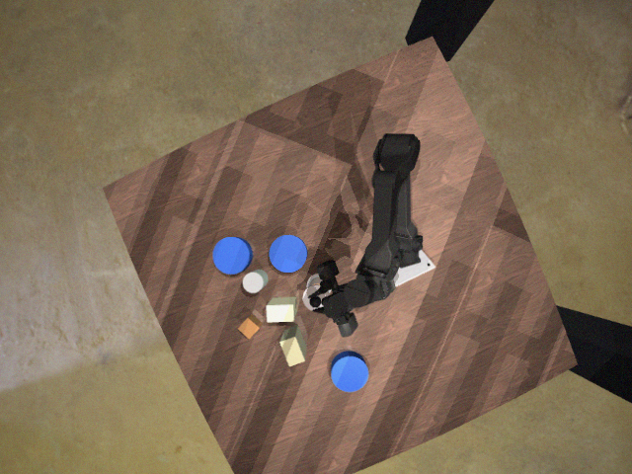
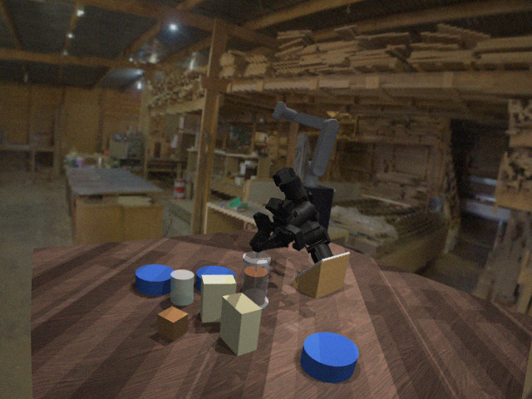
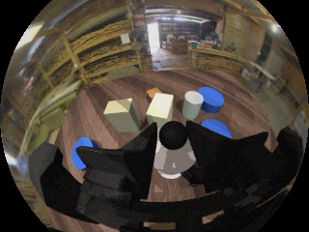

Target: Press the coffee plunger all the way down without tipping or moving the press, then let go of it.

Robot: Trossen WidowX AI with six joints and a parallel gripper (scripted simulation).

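Now: the coffee press 9 cm below my gripper tip, 4 cm behind it and 2 cm to the right of it. Also, from my gripper tip: orange cube (23 cm ahead, 16 cm below, 5 cm to the left).
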